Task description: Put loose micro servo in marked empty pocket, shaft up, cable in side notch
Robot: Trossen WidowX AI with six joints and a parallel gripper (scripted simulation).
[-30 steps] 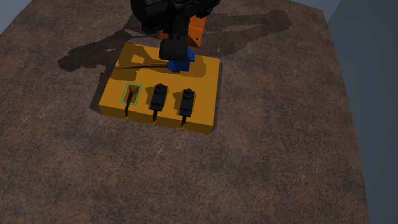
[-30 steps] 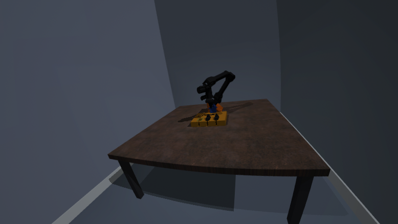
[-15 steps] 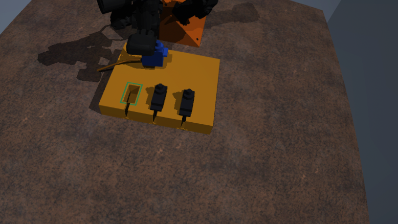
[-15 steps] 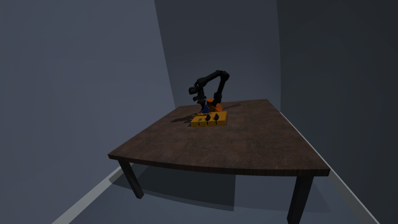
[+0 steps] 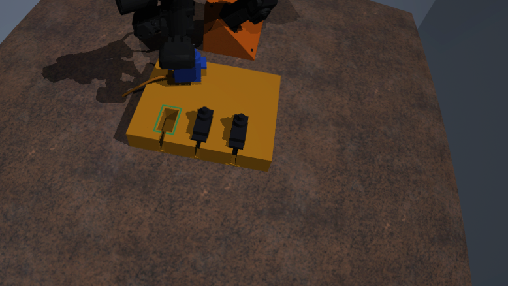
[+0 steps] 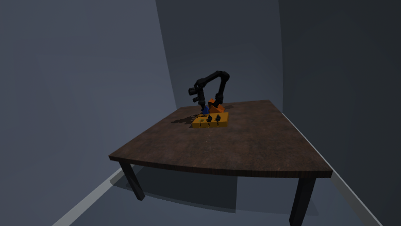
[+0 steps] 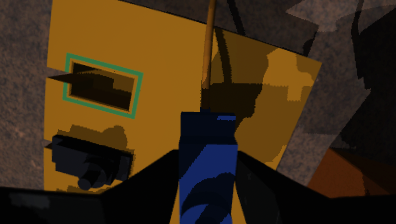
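My gripper tip is now 1 cm past the yellow deck, 7 cm to the right of it and 10 cm above it.
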